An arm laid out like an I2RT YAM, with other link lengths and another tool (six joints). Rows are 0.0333 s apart.
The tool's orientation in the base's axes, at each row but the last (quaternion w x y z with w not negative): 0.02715 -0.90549 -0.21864 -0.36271; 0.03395 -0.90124 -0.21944 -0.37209; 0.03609 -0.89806 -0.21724 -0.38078; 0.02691 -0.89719 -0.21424 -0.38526; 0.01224 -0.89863 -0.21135 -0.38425; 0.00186 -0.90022 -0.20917 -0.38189; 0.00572 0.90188 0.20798 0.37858; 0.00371 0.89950 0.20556 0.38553; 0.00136 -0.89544 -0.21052 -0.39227
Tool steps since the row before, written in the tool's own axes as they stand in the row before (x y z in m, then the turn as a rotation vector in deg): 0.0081 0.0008 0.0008 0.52 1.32 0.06; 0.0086 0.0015 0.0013 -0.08 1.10 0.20; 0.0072 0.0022 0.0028 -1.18 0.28 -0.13; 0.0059 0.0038 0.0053 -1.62 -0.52 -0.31; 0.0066 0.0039 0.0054 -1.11 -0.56 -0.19; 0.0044 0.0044 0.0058 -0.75 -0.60 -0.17; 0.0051 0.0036 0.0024 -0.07 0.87 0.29; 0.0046 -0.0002 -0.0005 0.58 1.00 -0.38; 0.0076 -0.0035 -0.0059 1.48 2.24 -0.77
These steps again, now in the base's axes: 0.0060 0.0025 0.0049 0.92 -0.98 0.45; 0.0069 0.0021 0.0051 0.54 -0.98 -0.09; 0.0072 0.0013 0.0033 -0.70 -0.71 -0.71; 0.0087 -0.0002 0.0009 -1.41 -0.18 -0.98; 0.0093 -0.0001 0.0013 -1.03 0.06 -0.72; 0.0084 -0.0014 -0.0004 -0.81 0.24 -0.49; 0.0062 -0.0010 0.0024 0.48 -0.78 -0.11; 0.0024 0.0018 0.0035 0.46 -0.76 0.83; -0.0009 0.0051 0.0089 1.20 -1.61 1.94
